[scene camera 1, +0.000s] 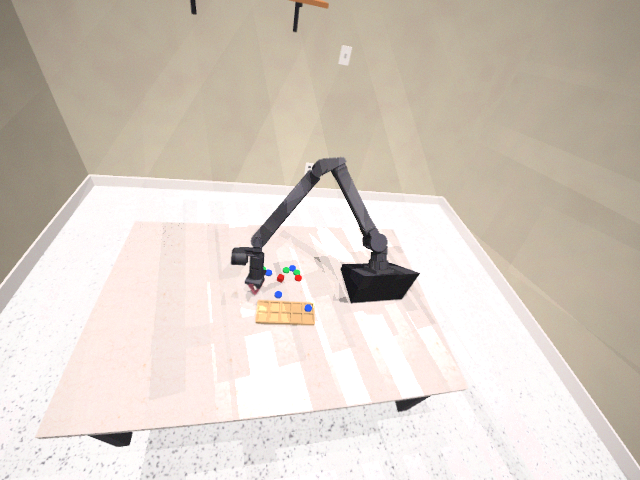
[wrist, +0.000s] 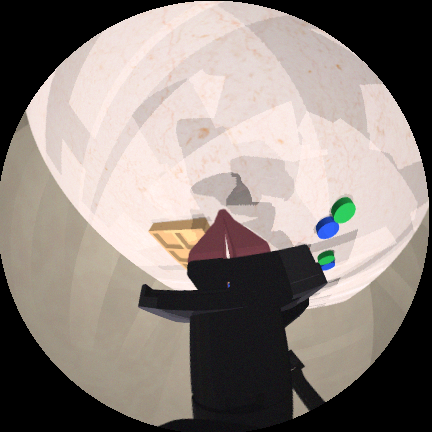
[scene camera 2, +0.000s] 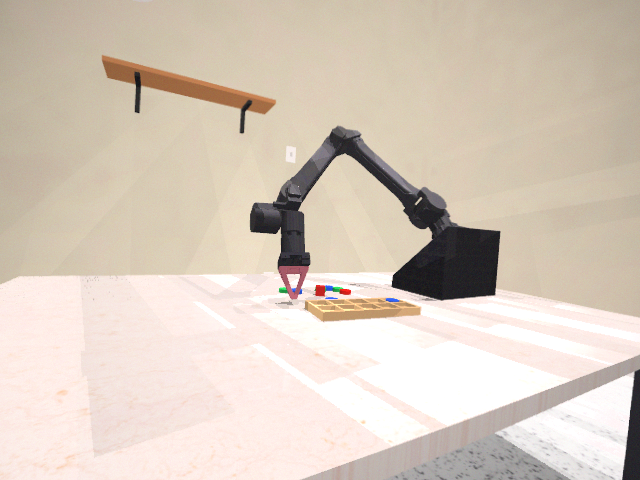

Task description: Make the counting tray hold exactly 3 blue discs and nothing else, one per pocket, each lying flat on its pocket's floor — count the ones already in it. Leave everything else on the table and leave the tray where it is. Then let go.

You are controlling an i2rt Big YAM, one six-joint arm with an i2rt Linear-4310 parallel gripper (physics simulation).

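The wooden counting tray [scene camera 1: 285, 323] [scene camera 2: 373, 315] [wrist: 175, 224] has two rows of pockets. One blue disc [scene camera 1: 308, 307] [scene camera 2: 392, 299] is in its back right corner pocket in scene camera 1. Another blue disc [scene camera 1: 278, 294] [scene camera 2: 330, 298] lies on the table just behind the tray. A blue disc [scene camera 1: 268, 272] [wrist: 327, 228] and a blue disc [scene camera 1: 292, 268] [wrist: 328, 266] lie farther back. My gripper [scene camera 1: 254, 292] [scene camera 2: 293, 298] [wrist: 222, 213] is shut with nothing between its fingers. It is low over the table, left of the nearer loose blue disc, which is hidden in the wrist view.
A green disc [wrist: 343, 210] touches or nearly touches a blue one. Two more green discs [scene camera 1: 285, 270] [scene camera 1: 296, 272] flank the farther blue disc. A red piece [scene camera 1: 280, 277] [scene camera 2: 320, 290] and a red disc [scene camera 1: 298, 277] [scene camera 2: 345, 291] lie behind the tray. The black arm base [scene camera 1: 381, 286] [scene camera 2: 454, 266] is at the right.
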